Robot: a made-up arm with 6 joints.
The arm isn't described. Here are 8 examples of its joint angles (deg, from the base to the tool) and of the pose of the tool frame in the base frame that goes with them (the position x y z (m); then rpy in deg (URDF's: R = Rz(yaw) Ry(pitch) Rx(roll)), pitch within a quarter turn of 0, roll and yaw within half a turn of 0).
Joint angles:
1: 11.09 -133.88 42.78 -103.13 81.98 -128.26
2: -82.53 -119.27 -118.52 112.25 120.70 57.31
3: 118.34 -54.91 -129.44 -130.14 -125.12 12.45
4: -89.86 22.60 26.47 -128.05 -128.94 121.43
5: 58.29 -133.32 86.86 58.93 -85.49 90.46
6: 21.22 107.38 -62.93 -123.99 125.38 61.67
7: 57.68 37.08 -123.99 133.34 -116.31 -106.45
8: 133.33 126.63 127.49 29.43 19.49 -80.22
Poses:
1: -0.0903 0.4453 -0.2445 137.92 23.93 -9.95
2: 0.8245 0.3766 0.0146 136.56 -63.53 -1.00
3: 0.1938 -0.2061 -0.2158 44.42 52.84 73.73
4: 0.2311 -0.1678 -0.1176 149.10 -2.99 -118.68
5: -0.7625 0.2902 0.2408 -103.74 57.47 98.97
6: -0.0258 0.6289 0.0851 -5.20 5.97 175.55
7: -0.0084 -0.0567 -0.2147 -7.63 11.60 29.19
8: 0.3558 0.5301 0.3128 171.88 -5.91 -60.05
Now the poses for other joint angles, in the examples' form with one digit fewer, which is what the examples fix.
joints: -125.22 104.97 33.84 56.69 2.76 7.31
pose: 0.259 0.757 0.861 -70.9 37.4 60.0
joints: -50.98 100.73 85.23 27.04 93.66 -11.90
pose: 0.449 1.063 0.065 14.0 -34.9 146.1
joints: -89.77 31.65 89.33 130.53 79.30 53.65
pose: 0.714 0.243 0.048 95.5 -32.8 40.3
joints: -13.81 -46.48 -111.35 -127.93 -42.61 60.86
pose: 0.114 0.113 0.411 -62.3 -11.1 167.2
